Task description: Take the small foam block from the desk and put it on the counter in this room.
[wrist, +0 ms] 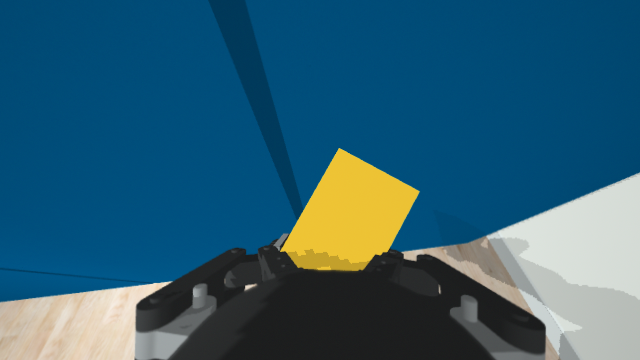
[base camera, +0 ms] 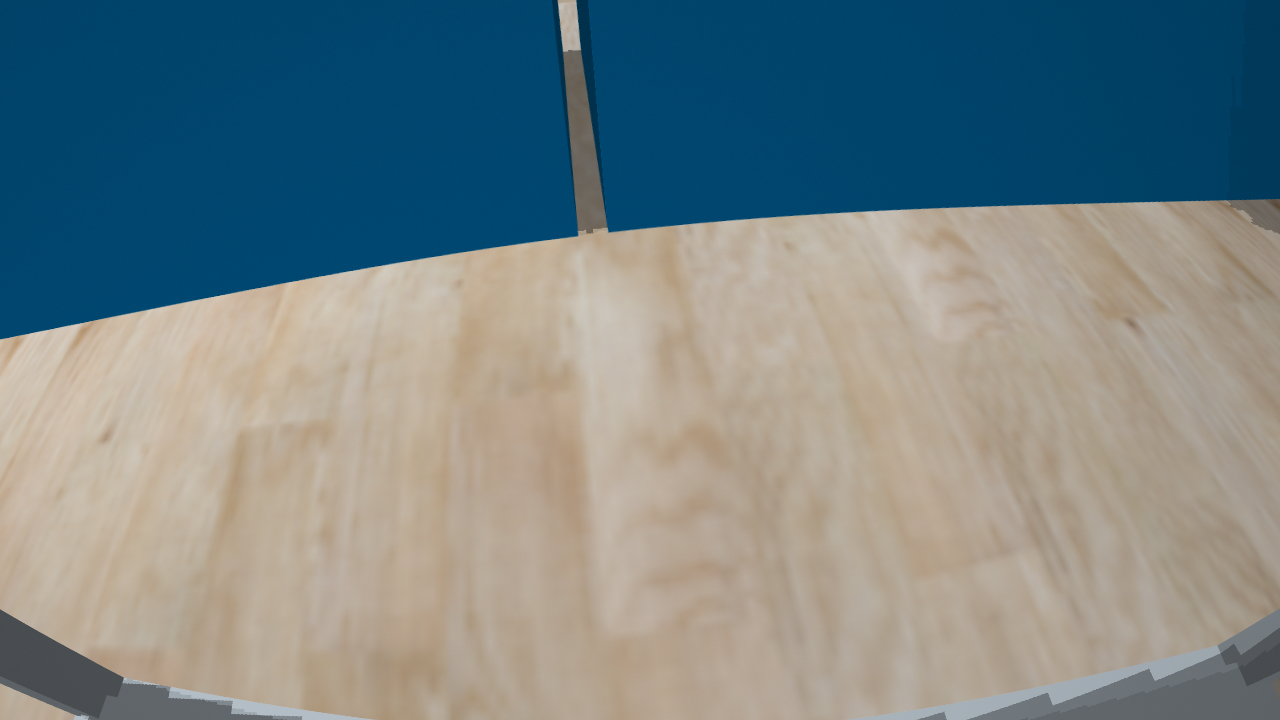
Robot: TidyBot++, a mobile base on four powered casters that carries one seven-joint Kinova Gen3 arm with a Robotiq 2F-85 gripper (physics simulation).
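Places are measured from the arm's base along level axes (x back, y right, z up), in metres.
Pixels of known places: gripper, fingertip midpoint: (wrist: 328, 245).
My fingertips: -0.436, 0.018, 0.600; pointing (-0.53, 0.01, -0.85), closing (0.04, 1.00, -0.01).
Observation:
Behind a point stands the place of what it marks, as x, y, z.
The small foam block (wrist: 352, 210) @(-0.445, 0.034, 0.655) is a plain yellow block in the wrist view, held tilted and sticking out beyond the fingers. My gripper (wrist: 328, 245) @(-0.436, 0.018, 0.600) is shut on it, with a finger at each side of its lower end. The lower end of the block is hidden behind the gripper's black body. The block and the gripper do not show in the base camera view. Neither the desk nor a counter top can be made out in either view.
Large blue upright surfaces (base camera: 268, 134) @(-0.543, -0.296, -0.249) (base camera: 895, 107) @(-0.602, 0.205, -0.289) stand ahead with a narrow gap between them. Blue also fills much of the wrist view (wrist: 125, 125) @(-0.554, -0.202, 0.643), with a darker strip. A pale surface (wrist: 590, 240) @(-0.580, 1.031, 0.024) is at the right. The wooden floor (base camera: 626, 447) @(-0.355, -0.022, -0.397) (wrist: 65, 320) @(-0.284, -1.405, -0.397) runs up to the blue.

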